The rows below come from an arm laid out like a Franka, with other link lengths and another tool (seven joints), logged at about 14 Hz.
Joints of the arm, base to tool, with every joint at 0 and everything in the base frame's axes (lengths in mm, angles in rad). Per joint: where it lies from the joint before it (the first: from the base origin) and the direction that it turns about. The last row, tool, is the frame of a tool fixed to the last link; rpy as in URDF.
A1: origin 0 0 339.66 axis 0 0 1
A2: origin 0 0 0 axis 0 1 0
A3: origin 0 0 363.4 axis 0 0 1
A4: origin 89.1 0 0 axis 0 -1 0
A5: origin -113.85 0 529.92 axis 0 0 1
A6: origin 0 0 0 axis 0 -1 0
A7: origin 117.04 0 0 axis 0 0 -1
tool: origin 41 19 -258.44 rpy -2.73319 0 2.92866
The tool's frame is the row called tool.
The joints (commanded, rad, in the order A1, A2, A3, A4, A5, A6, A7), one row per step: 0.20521, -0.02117, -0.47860, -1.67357, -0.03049, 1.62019, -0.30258; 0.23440, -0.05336, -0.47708, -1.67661, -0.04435, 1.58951, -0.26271; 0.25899, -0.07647, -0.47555, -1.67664, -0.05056, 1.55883, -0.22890; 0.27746, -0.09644, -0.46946, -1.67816, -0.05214, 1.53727, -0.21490; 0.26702, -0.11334, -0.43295, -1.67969, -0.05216, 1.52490, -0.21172; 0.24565, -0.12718, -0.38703, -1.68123, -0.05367, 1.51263, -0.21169; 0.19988, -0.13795, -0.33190, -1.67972, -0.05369, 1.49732, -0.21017; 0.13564, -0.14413, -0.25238, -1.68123, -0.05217, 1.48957, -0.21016; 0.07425, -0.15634, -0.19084, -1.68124, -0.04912, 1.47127, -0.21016; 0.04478, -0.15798, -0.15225, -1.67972, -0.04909, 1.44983, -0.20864
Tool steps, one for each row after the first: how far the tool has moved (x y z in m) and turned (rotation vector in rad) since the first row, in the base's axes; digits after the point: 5 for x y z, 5 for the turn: -0.00869, 0.01845, 0.01510, 0.00047, 0.00429, -0.00871; -0.01647, 0.03517, 0.02602, 0.00524, 0.01295, -0.01660; -0.02257, 0.05209, 0.03522, 0.01225, 0.01655, -0.00615; -0.02641, 0.07091, 0.04472, 0.01518, 0.01309, 0.01658; -0.03061, 0.08868, 0.05263, 0.01377, 0.01238, 0.04077; -0.03632, 0.09640, 0.06047, 0.01079, 0.01406, 0.04792; -0.03918, 0.10959, 0.06482, 0.00337, 0.01537, 0.06234; -0.04710, 0.11243, 0.07204, 0.00079, 0.02018, 0.06156; -0.05247, 0.12030, 0.07191, -0.00250, 0.03806, 0.06812
